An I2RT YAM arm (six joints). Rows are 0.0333 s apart.
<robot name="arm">
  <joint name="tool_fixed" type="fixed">
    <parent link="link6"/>
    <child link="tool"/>
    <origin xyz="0 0 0" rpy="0 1.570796 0"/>
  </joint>
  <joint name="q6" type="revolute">
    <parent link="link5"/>
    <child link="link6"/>
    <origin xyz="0.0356 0 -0.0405" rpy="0 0 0"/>
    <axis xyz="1 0 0"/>
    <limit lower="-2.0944" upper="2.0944"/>
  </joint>
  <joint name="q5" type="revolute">
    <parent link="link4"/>
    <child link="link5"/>
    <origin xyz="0.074 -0.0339 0.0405" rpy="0 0 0"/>
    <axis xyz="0 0 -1"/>
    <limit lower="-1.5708" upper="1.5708"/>
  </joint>
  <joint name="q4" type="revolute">
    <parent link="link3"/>
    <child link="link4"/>
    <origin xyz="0.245 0.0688 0.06" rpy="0 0 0"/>
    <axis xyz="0 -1 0"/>
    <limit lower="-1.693" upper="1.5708"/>
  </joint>
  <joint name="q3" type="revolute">
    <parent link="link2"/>
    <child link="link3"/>
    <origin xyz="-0.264 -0.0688 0" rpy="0 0 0"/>
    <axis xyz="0 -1 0"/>
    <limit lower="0" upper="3.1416"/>
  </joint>
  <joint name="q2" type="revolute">
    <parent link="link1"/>
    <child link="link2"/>
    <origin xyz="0.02 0.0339 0.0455" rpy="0 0 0"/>
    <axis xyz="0 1 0"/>
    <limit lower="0" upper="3.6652"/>
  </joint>
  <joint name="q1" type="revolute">
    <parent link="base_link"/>
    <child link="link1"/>
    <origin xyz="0 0 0.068" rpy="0 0 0"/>
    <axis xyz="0 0 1"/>
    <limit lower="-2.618" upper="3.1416"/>
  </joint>
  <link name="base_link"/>
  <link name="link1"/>
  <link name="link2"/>
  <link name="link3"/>
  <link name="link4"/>
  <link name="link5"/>
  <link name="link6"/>
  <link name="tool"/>
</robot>
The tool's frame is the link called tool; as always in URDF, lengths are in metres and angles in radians.
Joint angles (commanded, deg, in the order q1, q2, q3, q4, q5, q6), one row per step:
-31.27, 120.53, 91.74, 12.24, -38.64, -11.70
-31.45, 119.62, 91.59, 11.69, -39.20, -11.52
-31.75, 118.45, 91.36, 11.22, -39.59, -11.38
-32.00, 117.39, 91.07, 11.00, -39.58, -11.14
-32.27, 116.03, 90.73, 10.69, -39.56, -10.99
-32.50, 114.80, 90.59, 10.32, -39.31, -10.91
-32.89, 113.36, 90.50, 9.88, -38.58, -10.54
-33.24, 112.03, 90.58, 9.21, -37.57, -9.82
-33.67, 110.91, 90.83, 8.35, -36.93, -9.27
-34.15, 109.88, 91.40, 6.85, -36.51, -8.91
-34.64, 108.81, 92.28, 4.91, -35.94, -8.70
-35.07, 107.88, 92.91, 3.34, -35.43, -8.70
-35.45, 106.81, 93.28, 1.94, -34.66, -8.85
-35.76, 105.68, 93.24, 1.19, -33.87, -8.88
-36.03, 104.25, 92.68, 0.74, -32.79, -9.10
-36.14, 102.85, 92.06, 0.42, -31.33, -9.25
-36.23, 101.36, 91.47, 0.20, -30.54, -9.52
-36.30, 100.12, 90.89, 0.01, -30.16, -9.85
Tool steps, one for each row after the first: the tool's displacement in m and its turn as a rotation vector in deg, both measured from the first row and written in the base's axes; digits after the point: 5 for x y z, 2 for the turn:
-0.00307, 0.00037, 0.00576, 0.20, -0.24, 0.32
-0.00732, 0.00019, 0.01324, 0.18, -0.67, 0.36
-0.01116, 0.00007, 0.01976, 0.12, -1.10, 0.05
-0.01595, 0.00038, 0.02818, -0.12, -1.68, -0.26
-0.02017, 0.00063, 0.03654, -0.49, -2.24, -0.74
-0.02568, -0.00009, 0.04661, -0.78, -2.87, -1.91
-0.03083, -0.00076, 0.05631, -0.69, -3.29, -3.37
-0.03584, -0.00203, 0.06503, -0.57, -3.59, -4.53
-0.04094, -0.00353, 0.07384, -0.37, -3.59, -5.48
-0.04638, -0.00492, 0.08401, -0.30, -3.51, -6.57
-0.05135, -0.00594, 0.09217, -0.41, -3.45, -7.49
-0.05677, -0.00627, 0.09999, -0.75, -3.41, -8.59
-0.06212, -0.00591, 0.10679, -1.12, -3.61, -9.66
-0.06844, -0.00460, 0.11300, -1.77, -3.87, -10.94
-0.07404, -0.00250, 0.11868, -2.44, -4.11, -12.44
-0.07990, 0.00042, 0.12525, -3.19, -4.62, -13.25
-0.08480, 0.00312, 0.13004, -3.83, -4.99, -13.64

